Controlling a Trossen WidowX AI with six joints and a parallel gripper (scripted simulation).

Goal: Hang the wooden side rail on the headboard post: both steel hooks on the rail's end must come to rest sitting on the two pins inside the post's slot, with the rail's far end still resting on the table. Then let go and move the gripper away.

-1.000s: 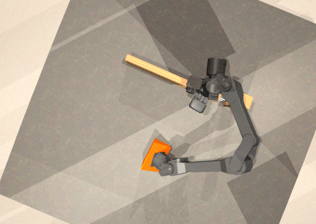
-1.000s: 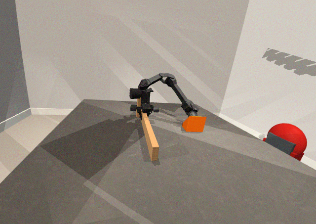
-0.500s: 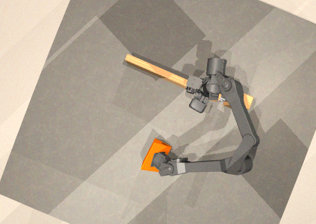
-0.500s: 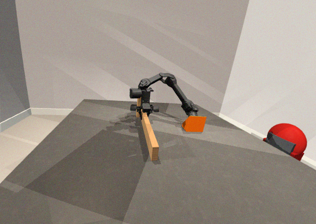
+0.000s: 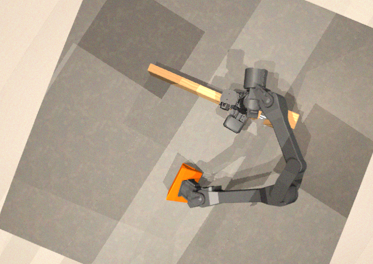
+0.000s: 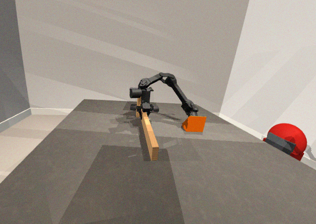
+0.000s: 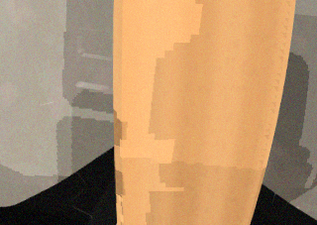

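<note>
Now: the wooden headboard post 14 cm to the right of my gripper tip and 6 cm above it.
</note>
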